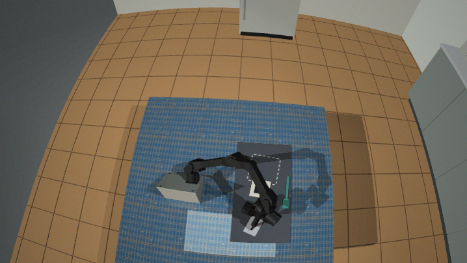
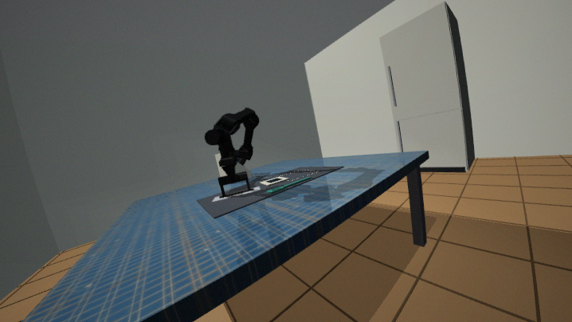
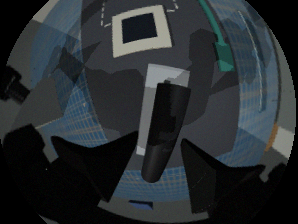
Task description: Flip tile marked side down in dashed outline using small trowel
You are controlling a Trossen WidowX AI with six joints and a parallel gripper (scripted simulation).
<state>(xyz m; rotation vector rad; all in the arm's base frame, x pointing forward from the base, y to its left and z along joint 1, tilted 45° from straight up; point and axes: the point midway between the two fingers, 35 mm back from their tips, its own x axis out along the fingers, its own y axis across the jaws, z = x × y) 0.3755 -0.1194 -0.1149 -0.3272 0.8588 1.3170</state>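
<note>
The white tile is 190 mm to the left of my gripper tip and 60 mm below it. Also, from my gripper tip: teal trowel: 160 mm ahead, 150 mm to the left, 60 mm below.
</note>
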